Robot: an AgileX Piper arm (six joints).
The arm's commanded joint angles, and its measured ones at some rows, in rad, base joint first. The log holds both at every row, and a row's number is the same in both.
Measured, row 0:
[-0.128 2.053 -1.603 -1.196 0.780 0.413]
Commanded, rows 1 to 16:
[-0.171 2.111 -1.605 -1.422 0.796 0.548]
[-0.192 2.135 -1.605 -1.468 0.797 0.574]
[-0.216 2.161 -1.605 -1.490 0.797 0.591]
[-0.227 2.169 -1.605 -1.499 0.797 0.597]
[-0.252 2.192 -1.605 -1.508 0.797 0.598]
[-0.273 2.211 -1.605 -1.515 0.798 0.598]
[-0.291 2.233 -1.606 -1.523 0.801 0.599]
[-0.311 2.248 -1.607 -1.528 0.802 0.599]
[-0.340 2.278 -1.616 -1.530 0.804 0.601]
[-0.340 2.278 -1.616 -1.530 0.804 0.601]
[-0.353 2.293 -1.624 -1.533 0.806 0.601]
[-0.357 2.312 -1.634 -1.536 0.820 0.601]
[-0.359 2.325 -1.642 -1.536 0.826 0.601]
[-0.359 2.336 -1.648 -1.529 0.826 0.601]
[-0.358 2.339 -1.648 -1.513 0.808 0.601]
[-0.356 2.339 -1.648 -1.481 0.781 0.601]
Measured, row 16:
[-0.356 2.339 -1.639 -1.498 0.794 0.593]
